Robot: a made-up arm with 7 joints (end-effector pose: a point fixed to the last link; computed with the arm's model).
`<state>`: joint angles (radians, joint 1 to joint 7).
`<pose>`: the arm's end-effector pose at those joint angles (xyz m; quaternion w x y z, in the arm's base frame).
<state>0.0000 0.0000 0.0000 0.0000 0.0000 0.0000 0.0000</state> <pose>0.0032 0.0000 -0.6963 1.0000 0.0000 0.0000 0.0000</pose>
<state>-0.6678 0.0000 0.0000 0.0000 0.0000 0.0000 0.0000</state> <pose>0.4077 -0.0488 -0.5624 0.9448 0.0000 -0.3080 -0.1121</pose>
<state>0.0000 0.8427 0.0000 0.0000 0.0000 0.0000 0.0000</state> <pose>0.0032 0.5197 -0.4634 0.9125 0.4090 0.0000 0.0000</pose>
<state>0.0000 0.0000 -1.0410 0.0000 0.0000 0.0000 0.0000</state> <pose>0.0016 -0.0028 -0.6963 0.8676 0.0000 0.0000 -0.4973</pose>
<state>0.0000 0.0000 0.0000 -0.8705 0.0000 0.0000 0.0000</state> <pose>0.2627 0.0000 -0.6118 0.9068 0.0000 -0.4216 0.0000</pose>
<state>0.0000 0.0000 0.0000 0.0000 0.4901 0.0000 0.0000</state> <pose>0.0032 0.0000 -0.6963 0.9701 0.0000 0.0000 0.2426</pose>
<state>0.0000 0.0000 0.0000 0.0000 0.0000 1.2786 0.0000</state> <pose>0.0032 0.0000 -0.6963 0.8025 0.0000 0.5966 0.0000</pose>
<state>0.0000 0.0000 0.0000 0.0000 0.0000 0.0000 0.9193</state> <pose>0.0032 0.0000 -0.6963 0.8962 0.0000 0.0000 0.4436</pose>
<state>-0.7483 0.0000 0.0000 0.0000 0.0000 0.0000 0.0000</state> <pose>0.4475 -0.0605 -0.5300 0.9308 0.0000 -0.3434 -0.1250</pose>
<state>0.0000 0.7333 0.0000 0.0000 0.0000 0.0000 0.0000</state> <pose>0.0032 0.4661 -0.5173 0.9335 0.3585 0.0000 0.0000</pose>
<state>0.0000 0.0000 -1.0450 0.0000 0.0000 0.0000 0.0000</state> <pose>0.0016 -0.0028 -0.6963 0.8666 0.0000 0.0000 -0.4991</pose>
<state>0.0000 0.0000 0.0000 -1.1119 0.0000 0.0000 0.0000</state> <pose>0.3129 0.0000 -0.5522 0.8494 0.0000 -0.5278 0.0000</pose>
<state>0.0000 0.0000 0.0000 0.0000 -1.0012 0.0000 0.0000</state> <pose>0.0032 0.0000 -0.6963 0.8773 0.0000 0.0000 -0.4800</pose>
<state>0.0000 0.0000 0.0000 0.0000 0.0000 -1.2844 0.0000</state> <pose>0.0032 0.0000 -0.6963 0.8008 0.0000 -0.5990 0.0000</pose>
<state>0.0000 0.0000 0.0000 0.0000 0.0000 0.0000 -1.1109</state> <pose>0.0032 0.0000 -0.6963 0.8497 0.0000 0.0000 -0.5273</pose>
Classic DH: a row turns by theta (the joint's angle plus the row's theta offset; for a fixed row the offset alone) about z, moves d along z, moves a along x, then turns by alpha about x. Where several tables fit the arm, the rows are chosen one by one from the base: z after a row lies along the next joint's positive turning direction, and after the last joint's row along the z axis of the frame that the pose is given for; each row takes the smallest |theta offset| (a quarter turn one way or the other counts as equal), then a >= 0, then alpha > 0; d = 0 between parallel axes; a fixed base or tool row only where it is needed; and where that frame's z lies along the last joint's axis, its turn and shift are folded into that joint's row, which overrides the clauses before.
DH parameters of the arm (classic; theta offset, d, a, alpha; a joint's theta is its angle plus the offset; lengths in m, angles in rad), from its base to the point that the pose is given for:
base (fixed): 0 0 0 -1.2217
joint 1: 1.5708 0 0 1.5708
joint 2: 1.2217 0 0 -1.5708
joint 3: -1.5708 -0.375 0.0421 -1.5708
joint 4: 0 0 -0.0389 1.5708
joint 5: 0 -0.3213 0 -1.5708
joint 6: 0 0 0 1.5708
joint 7: 0 0 0 0

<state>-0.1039 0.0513 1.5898 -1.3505 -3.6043 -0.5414 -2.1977</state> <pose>0.0519 0.3706 -0.4625 0.3859 0.2625 -0.3490 0.8126</pose>
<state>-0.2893 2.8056 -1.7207 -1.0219 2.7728 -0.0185 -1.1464</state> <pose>-0.1167 0.4741 0.4251 0.6207 0.7719 -0.0760 0.1143</pose>
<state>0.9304 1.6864 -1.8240 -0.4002 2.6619 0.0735 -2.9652</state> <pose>-0.2462 0.6482 0.0844 0.2734 -0.1578 0.6980 -0.6427</pose>
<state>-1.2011 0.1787 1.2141 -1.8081 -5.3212 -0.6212 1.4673</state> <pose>0.4097 0.2695 0.0740 0.5983 0.6464 0.4611 -0.1074</pose>
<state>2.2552 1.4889 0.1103 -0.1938 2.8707 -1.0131 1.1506</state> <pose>-0.2621 0.5543 0.3395 0.2681 0.5417 -0.7929 0.0773</pose>
